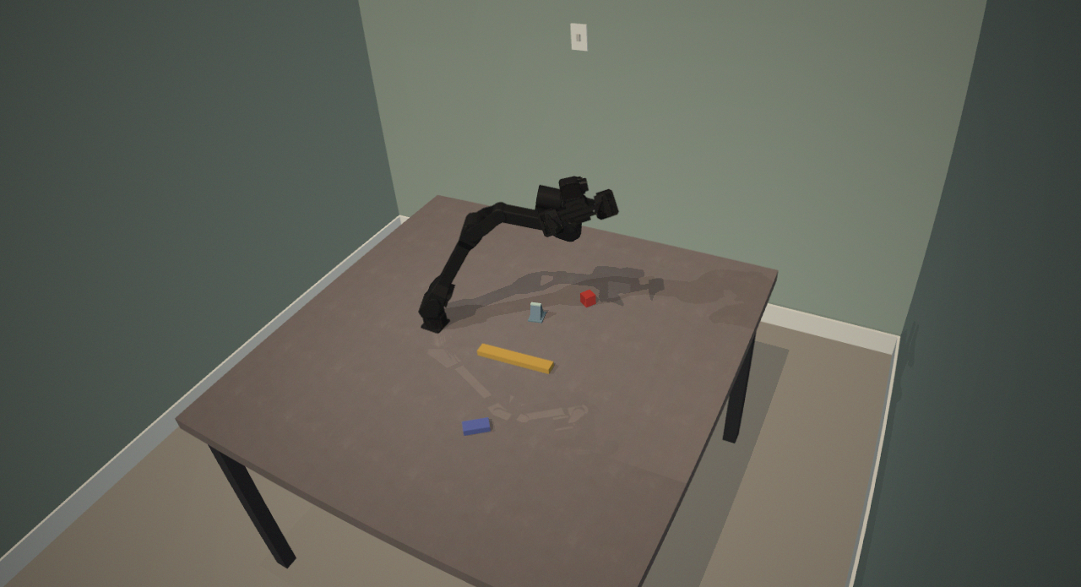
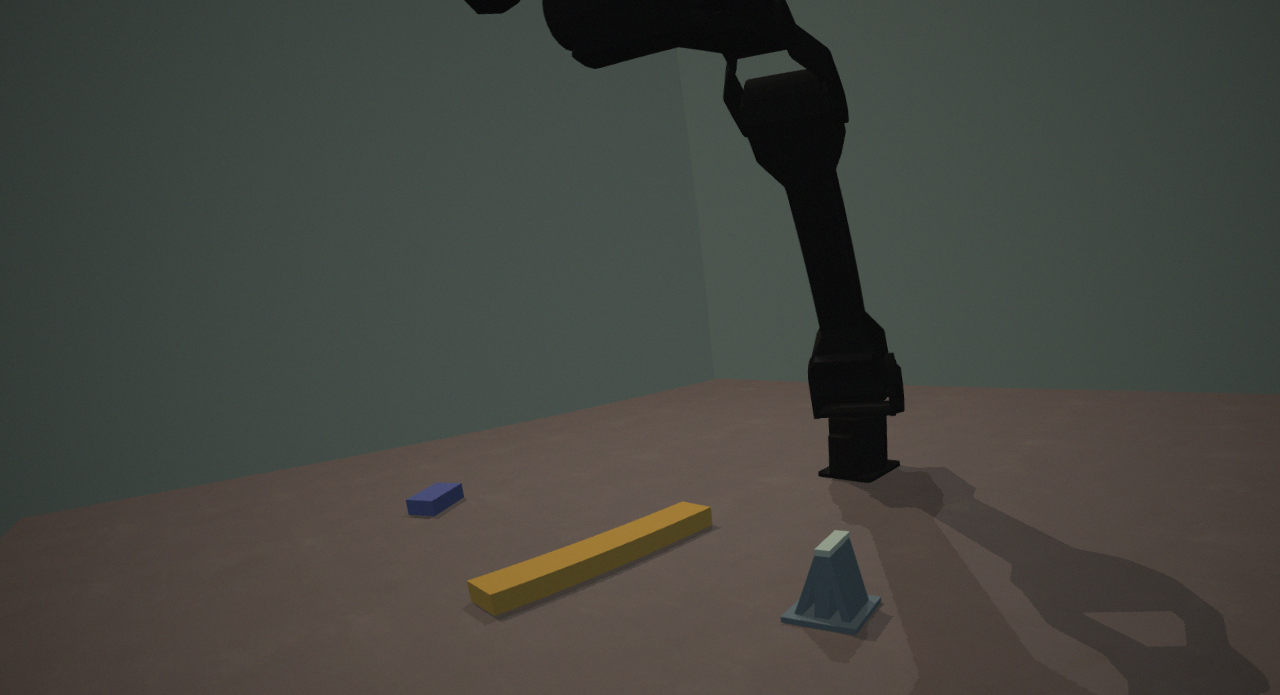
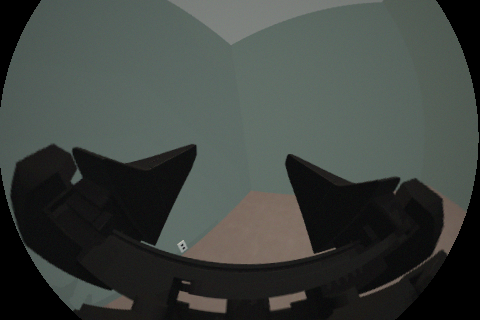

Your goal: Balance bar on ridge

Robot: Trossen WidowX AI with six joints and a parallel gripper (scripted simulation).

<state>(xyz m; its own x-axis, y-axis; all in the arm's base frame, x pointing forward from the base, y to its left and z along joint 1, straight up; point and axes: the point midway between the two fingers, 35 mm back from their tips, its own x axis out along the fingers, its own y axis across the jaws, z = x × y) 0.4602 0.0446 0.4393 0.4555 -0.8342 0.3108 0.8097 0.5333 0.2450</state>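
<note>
Right now my gripper tip is 440 mm above the yellow bar, 180 mm past it and 60 mm to the left of it. The rest, counted from my gripper tip: blue block (440 mm below, 310 mm to the right, 150 mm behind); then red cube (430 mm below, 250 mm to the left, 110 mm behind).
</note>
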